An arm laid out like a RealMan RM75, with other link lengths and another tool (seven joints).
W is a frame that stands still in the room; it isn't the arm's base.
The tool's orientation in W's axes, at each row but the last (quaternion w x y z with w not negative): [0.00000 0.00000 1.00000 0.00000]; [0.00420 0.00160 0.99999 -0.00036]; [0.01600 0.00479 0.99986 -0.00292]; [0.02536 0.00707 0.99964 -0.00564]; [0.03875 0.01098 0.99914 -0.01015]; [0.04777 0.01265 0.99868 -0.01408]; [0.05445 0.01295 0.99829 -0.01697]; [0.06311 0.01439 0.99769 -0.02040]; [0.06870 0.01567 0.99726 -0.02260]
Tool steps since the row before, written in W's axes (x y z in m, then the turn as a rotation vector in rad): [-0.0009 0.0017 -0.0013 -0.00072 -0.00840 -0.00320]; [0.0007 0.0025 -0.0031 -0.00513 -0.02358 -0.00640]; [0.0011 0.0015 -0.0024 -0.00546 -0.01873 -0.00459]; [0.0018 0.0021 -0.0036 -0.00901 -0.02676 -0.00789]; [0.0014 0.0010 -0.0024 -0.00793 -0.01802 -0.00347]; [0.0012 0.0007 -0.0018 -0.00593 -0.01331 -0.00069]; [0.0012 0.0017 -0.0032 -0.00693 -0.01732 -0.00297]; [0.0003 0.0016 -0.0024 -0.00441 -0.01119 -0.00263]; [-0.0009 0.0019 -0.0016 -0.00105 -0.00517 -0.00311]
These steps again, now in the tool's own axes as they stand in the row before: [0.0009 0.0017 0.0013 0.00072 -0.00840 0.00320]; [-0.0007 0.0025 0.0031 0.00511 -0.02359 0.00637]; [-0.0010 0.0015 0.0024 0.00543 -0.01876 0.00453]; [-0.0016 0.0022 0.0037 0.00903 -0.02680 0.00773]; [-0.0012 0.0011 0.0025 0.00779 -0.01812 0.00323]; [-0.0010 0.0008 0.0019 0.00565 -0.01344 0.00051]; [-0.0008 0.0018 0.0032 0.00679 -0.01740 0.00281]; [0.0000 0.0017 0.0023 0.00441 -0.01121 0.00253]; [0.0012 0.0019 0.0014 0.00132 -0.00506 0.00318]
